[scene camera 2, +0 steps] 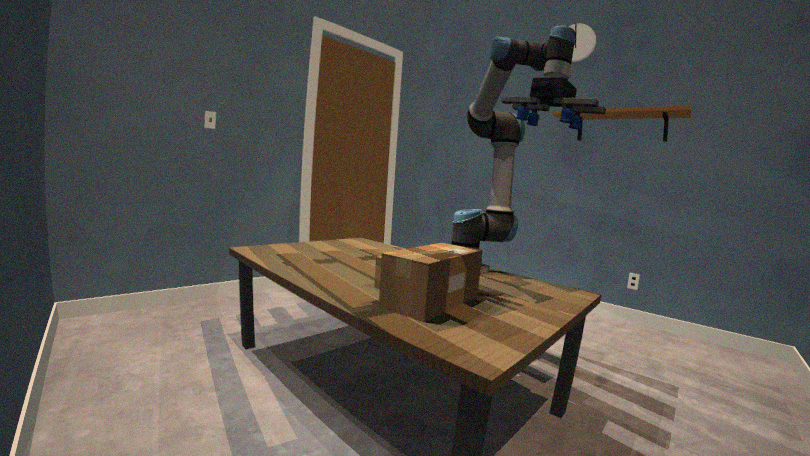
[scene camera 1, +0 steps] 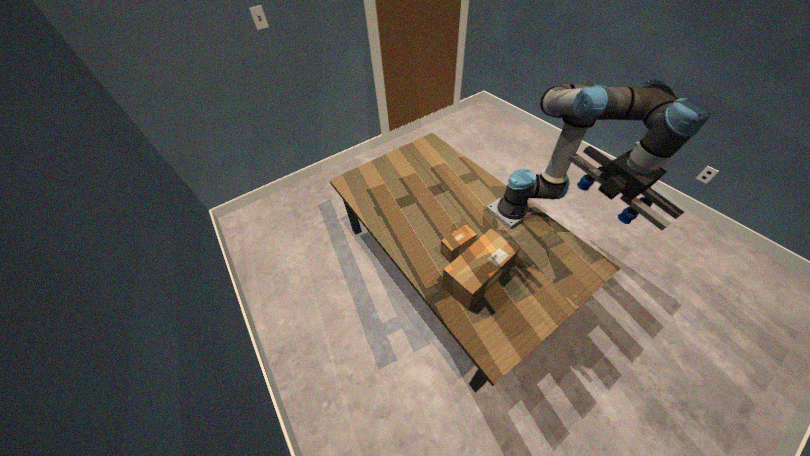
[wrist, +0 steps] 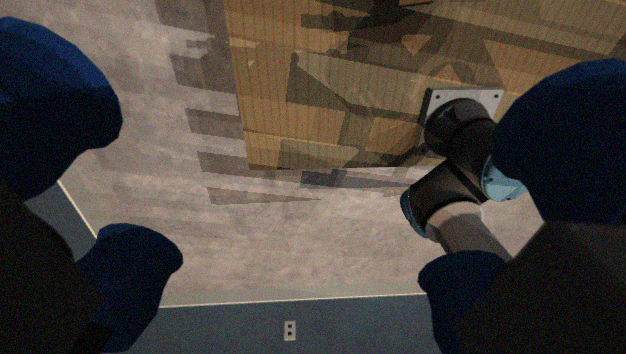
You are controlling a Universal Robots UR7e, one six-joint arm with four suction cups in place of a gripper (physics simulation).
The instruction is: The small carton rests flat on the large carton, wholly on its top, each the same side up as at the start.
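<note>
My suction head [wrist: 555, 139] carries nothing. On the table rest a large carton, which I see in both views at [scene camera 2: 423, 282] and [scene camera 1: 467, 278], and a small carton [scene camera 1: 452, 246]. In the wrist view the small carton is out of frame.
</note>
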